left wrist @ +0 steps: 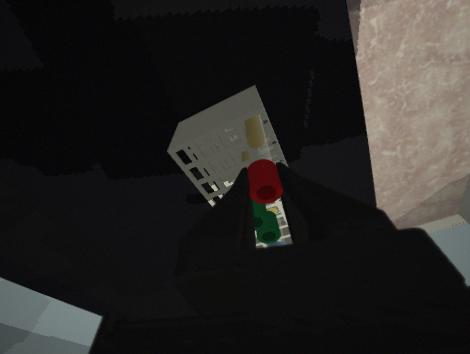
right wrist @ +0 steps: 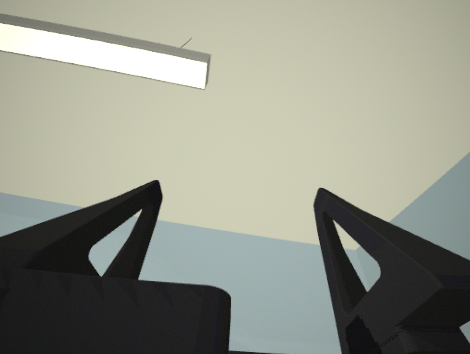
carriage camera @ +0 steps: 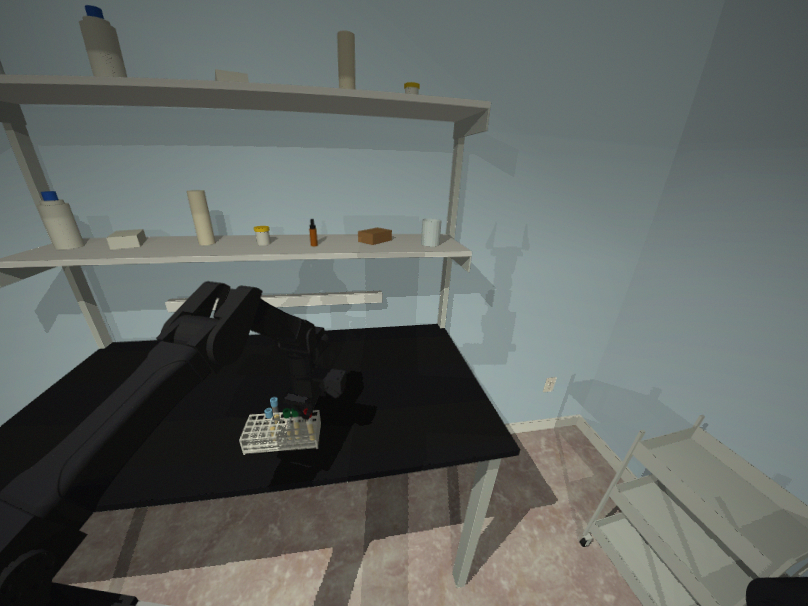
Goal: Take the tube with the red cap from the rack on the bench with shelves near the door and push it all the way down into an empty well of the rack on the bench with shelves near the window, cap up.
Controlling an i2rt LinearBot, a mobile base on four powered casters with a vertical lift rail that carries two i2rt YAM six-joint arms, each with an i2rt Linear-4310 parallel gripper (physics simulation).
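Frame: origin at the left arm's base, x left, y down, z back, level; metres.
Seen in the pictures: left gripper, fingertip midpoint: [left wrist: 262, 172] [carriage camera: 307, 416]; right gripper, fingertip midpoint: [right wrist: 237, 192].
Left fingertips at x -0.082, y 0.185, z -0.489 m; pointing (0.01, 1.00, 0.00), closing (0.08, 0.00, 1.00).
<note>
A point is followed by its place in that frame.
The tube with the red cap [carriage camera: 306, 412] @[z -0.484, x -0.083, y 0.166 m] [left wrist: 265, 180] @[z -0.488, x -0.092, y 0.166 m] is cap up at the right end of the clear rack [carriage camera: 280, 449] @[z -0.459, x -0.005, y 0.286 m] [left wrist: 220, 109] @[z -0.516, x -0.095, y 0.276 m]. Its pale yellow body shows within the rack's outline; how deep it sits is hard to tell. My left gripper [carriage camera: 304, 407] @[z -0.489, x -0.082, y 0.185 m] [left wrist: 262, 172] @[z -0.489, x -0.082, y 0.185 m] is shut on this tube, just below the cap. The rack stands on the black bench [carriage camera: 404, 417] @[z -0.616, x -0.338, y 0.297 m] under the shelves. Green caps [carriage camera: 291, 412] @[z -0.494, x -0.037, y 0.181 m] [left wrist: 268, 230] @[z -0.494, x -0.030, y 0.178 m] and blue caps [carriage camera: 274, 401] @[z -0.526, x 0.024, y 0.179 m] show beside the red one. My right gripper [right wrist: 237, 192] @[z -0.033, x -0.686, y -0.441 m] is open and empty, facing the ceiling.
Two shelves [carriage camera: 287, 253] @[z -0.822, x 0.065, y -0.160 m] above the bench hold bottles, boxes and jars. A wheeled cart [carriage camera: 627, 464] @[z -0.734, x -1.242, y 0.612 m] stands at the right. My left arm [carriage camera: 124, 397] @[z -0.152, x -0.029, y -0.180 m] reaches across the left part of the bench. A ceiling lamp [right wrist: 110, 57] @[z -0.052, x -0.373, y -0.866 m] shows in the right wrist view.
</note>
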